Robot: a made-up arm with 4 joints. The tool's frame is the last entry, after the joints.
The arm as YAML. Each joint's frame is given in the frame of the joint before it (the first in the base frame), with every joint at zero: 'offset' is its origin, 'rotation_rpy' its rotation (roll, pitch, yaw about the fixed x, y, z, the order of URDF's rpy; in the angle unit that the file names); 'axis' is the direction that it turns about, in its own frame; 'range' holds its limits. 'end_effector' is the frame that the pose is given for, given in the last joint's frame.
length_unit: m
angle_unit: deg
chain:
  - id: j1
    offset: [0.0, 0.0, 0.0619]
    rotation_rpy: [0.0, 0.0, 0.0]
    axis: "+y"
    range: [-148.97, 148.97]
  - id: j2
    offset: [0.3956, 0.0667, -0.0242]
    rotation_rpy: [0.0, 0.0, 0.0]
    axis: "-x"
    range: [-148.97, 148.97]
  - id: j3
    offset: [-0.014, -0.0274, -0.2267]
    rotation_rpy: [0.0, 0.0, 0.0]
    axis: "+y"
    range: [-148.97, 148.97]
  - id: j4
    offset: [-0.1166, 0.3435, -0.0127]
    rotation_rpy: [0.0, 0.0, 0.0]
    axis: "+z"
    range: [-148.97, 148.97]
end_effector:
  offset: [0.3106, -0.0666, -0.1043]
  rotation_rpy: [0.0, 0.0, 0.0]
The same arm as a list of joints. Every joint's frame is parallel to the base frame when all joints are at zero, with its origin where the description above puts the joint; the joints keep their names.
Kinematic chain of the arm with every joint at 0, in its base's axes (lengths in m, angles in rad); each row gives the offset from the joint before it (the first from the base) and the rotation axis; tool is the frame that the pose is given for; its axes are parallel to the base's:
j1: xyz 0.0000 0.0000 0.0619 axis +y
j2: xyz 0.3956 0.0667 -0.0242 axis -x
j3: xyz -0.0140 -0.0274 -0.2267 axis +y
j4: xyz -0.1166 0.3435 -0.0127 axis +z
tool: xyz 0.3106 -0.0666 -0.1043
Joint limits (rad, base to tool): -2.6000..2.6000 -2.6000..2.6000 -2.6000..2.6000 -2.6000..2.6000

